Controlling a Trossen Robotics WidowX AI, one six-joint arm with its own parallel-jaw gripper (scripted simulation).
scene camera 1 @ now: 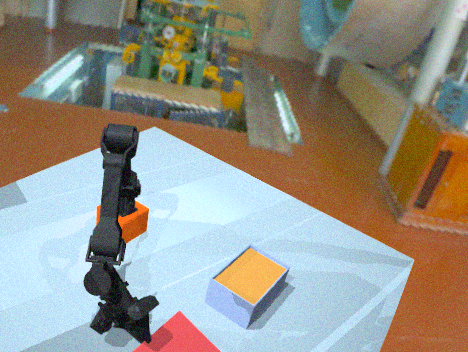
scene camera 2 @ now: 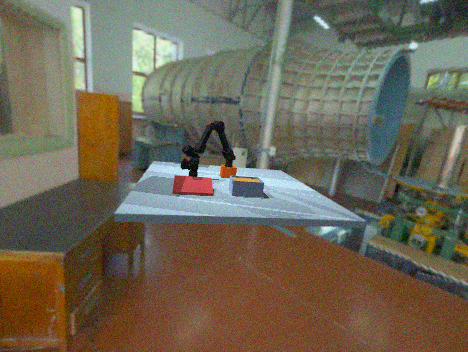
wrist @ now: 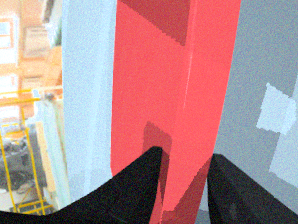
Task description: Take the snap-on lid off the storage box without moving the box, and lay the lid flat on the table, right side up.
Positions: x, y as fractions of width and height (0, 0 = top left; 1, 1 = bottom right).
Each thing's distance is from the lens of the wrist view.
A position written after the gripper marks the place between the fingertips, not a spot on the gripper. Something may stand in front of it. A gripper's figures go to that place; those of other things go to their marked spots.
gripper (wrist: 0.62, 0.71): 10 cm
red lid (wrist: 0.57, 0.37): 9 cm
